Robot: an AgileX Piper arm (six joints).
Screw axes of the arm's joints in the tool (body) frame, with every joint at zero. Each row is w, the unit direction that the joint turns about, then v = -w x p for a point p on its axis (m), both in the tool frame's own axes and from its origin. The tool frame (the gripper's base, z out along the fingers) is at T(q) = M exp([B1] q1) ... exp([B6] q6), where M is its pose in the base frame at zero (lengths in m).
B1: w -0.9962 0 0.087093 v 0.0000 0.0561 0.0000
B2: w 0 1 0 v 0.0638 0.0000 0.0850
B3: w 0 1 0 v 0.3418 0.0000 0.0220
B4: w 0 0 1 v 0.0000 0.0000 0.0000
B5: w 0 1 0 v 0.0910 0.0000 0.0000
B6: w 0 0 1 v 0.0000 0.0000 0.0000
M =
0.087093 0 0.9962 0.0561
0 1 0 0.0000
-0.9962 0 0.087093 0.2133
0 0 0 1
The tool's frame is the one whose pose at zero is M.
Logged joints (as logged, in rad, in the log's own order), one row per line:
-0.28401 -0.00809 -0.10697 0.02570 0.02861 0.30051
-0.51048 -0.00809 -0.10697 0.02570 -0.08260 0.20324
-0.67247 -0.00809 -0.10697 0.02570 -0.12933 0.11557
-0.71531 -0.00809 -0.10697 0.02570 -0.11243 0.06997
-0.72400 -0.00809 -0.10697 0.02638 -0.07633 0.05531
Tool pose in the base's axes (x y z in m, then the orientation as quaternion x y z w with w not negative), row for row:
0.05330 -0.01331 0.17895 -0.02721 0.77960 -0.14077 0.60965
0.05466 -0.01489 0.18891 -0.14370 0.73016 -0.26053 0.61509
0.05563 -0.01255 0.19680 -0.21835 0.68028 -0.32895 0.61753
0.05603 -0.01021 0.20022 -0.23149 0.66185 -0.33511 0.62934
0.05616 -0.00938 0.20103 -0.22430 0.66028 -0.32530 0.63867
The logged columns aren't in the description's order. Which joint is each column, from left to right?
Columns, left to right: q4, q2, q1, q3, q6, q5.
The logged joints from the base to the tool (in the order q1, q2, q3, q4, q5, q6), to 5 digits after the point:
-0.10697 -0.00809 0.02570 -0.28401 0.30051 0.02861
-0.10697 -0.00809 0.02570 -0.51048 0.20324 -0.08260
-0.10697 -0.00809 0.02570 -0.67247 0.11557 -0.12933
-0.10697 -0.00809 0.02570 -0.71531 0.06997 -0.11243
-0.10697 -0.00809 0.02638 -0.72400 0.05531 -0.07633

